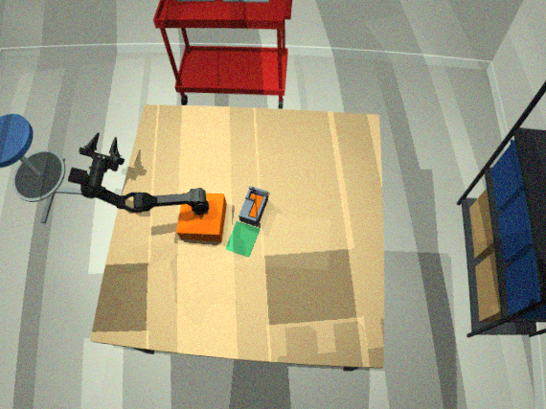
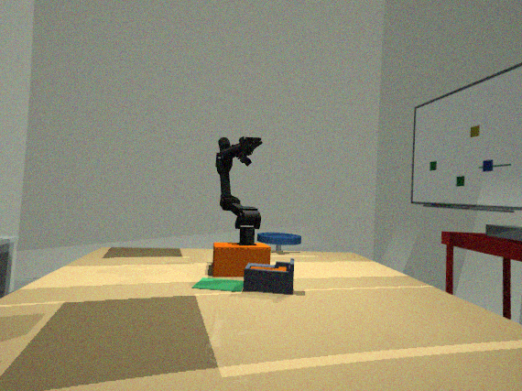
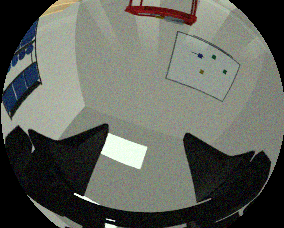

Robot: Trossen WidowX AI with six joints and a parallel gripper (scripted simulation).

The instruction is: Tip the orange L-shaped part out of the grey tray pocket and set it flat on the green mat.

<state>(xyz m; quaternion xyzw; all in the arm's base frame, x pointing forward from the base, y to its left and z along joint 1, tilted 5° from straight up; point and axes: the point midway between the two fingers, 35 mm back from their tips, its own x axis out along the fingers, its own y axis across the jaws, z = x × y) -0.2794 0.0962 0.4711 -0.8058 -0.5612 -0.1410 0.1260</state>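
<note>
The orange L-shaped part lies 55 cm ahead of my gripper tip, 51 cm below it and 9 cm to the right of it. From my gripper tip the other things lie so: green mat (57 cm below, 49 cm ahead, 25 cm to the right).
</note>
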